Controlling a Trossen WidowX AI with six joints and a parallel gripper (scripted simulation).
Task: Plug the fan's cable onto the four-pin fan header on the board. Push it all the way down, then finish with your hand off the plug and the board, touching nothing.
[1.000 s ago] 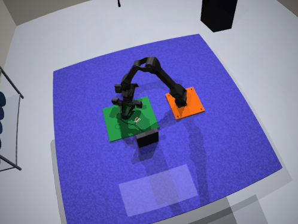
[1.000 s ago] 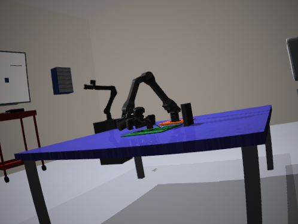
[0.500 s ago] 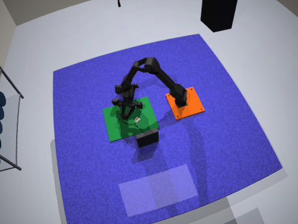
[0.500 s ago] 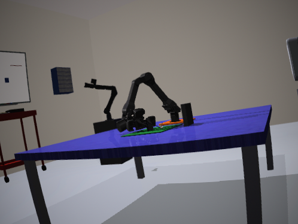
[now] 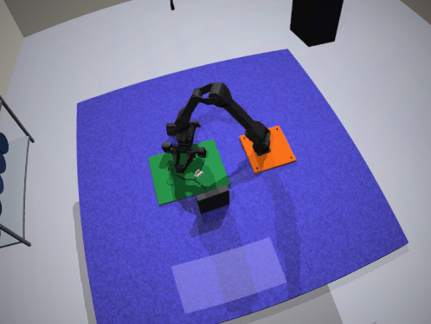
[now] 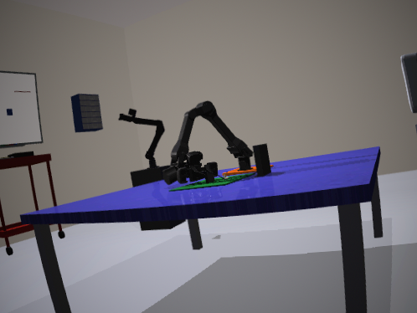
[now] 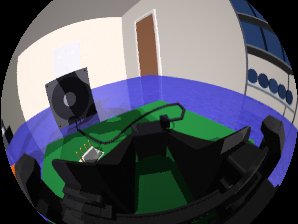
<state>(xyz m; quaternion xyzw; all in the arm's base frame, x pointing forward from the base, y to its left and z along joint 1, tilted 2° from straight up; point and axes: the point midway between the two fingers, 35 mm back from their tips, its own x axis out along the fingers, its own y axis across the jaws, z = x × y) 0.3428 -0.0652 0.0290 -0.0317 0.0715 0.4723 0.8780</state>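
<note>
Now: gripper tip 1 cm above the plug. From my gripper tip the other things lie so: black fan: 20 cm to the left, 7 cm behind, 3 cm above; four-pin header: 7 cm behind, 4 cm to the left, 3 cm below; green board: 5 cm below, 3 cm behind.
</note>
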